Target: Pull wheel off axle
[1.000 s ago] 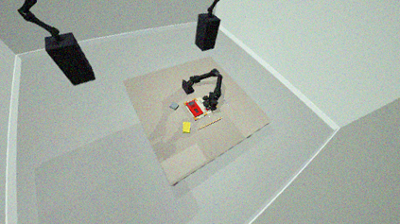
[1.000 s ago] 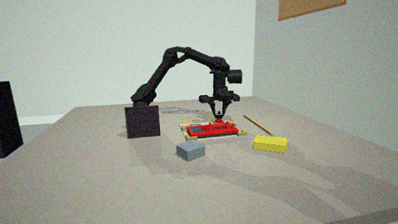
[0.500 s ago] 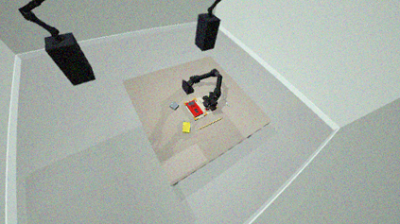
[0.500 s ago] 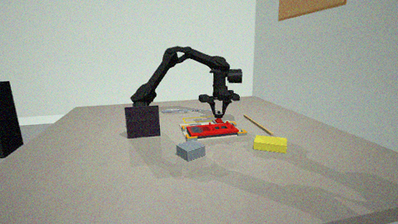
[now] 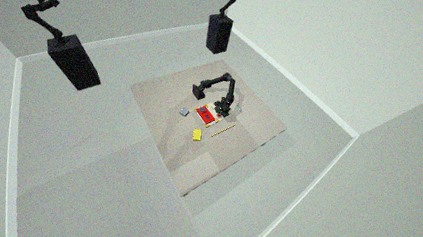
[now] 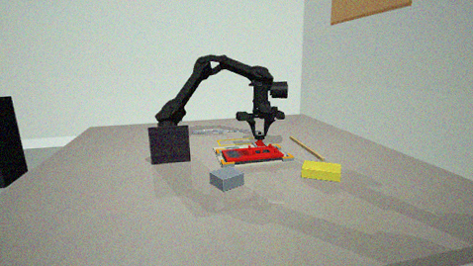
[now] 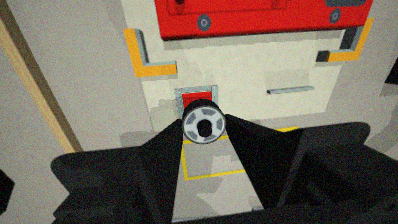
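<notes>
Now: gripper tip 1 cm above the axle. Also, from my gripper tip: yellow block 32 cm to the right, 9 cm ahead, 3 cm below; then wheel right at my gripper tip; then wooden stick 17 cm ahead, 7 cm to the right, 4 cm below.
</notes>
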